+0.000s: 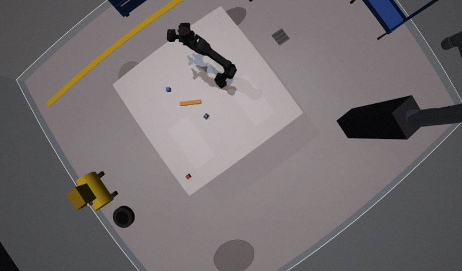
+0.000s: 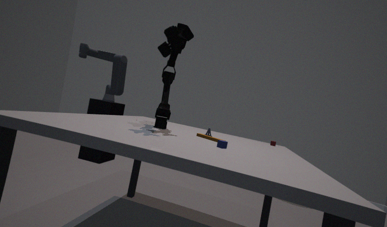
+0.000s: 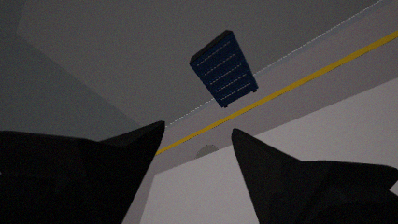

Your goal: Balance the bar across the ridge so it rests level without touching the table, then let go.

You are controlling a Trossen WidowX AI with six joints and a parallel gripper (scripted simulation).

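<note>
My gripper tip is now 440 mm above the orange bar, 300 mm to the right of it and 220 mm short of it. Also, from my gripper tip: ridge (480 mm to the left, 400 mm below, 180 mm ahead); blue cube (440 mm below, 310 mm ahead, 80 mm to the left); red cube (830 mm to the left, 630 mm ahead, 440 mm below).
</note>
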